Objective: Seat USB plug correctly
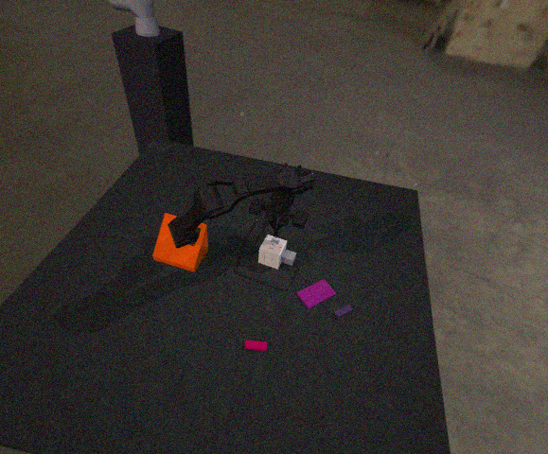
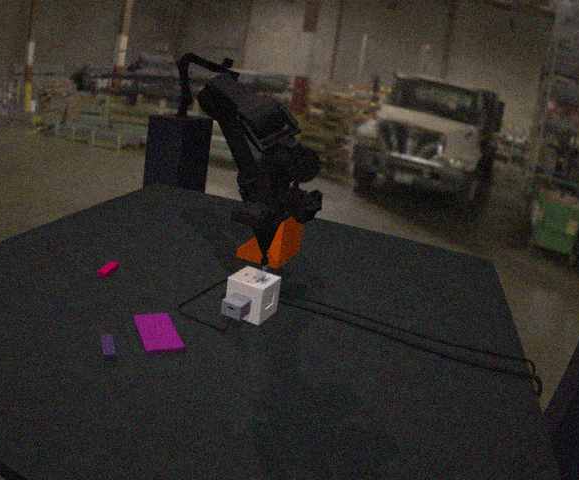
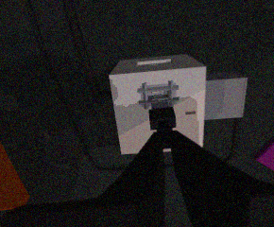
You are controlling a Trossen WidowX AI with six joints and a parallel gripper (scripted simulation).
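Now: the dark USB plug 20 mm below my gripper tip. The rest, counted from my gripper tip: magenta flat card 200 mm ahead, 90 mm to the right, 130 mm below; then pink piece 90 mm ahead, 340 mm to the right, 130 mm below.
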